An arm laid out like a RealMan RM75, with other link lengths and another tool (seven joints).
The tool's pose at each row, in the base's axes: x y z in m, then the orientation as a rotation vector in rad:
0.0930 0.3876 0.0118 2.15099 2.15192 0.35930
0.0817 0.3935 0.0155 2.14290 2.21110 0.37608
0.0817 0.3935 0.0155 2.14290 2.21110 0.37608
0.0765 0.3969 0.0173 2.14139 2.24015 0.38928
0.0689 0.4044 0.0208 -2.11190 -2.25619 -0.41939
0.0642 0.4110 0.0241 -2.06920 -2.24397 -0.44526
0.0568 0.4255 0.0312 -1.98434 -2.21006 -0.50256
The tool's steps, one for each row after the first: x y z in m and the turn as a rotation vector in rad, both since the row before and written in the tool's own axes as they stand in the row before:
0.0064 -0.0103 -0.0054 0.02285 0.03587 -0.02563
0.0000 0.0000 0.0000 0.00000 0.00000 0.00000
0.0038 -0.0047 -0.0023 0.01078 0.02135 -0.01081
0.0084 -0.0066 -0.0035 0.01547 0.04519 -0.01531
0.0075 -0.0037 -0.0026 0.01000 0.03961 -0.01031
0.0164 -0.0052 -0.0043 0.01832 0.08581 -0.01667

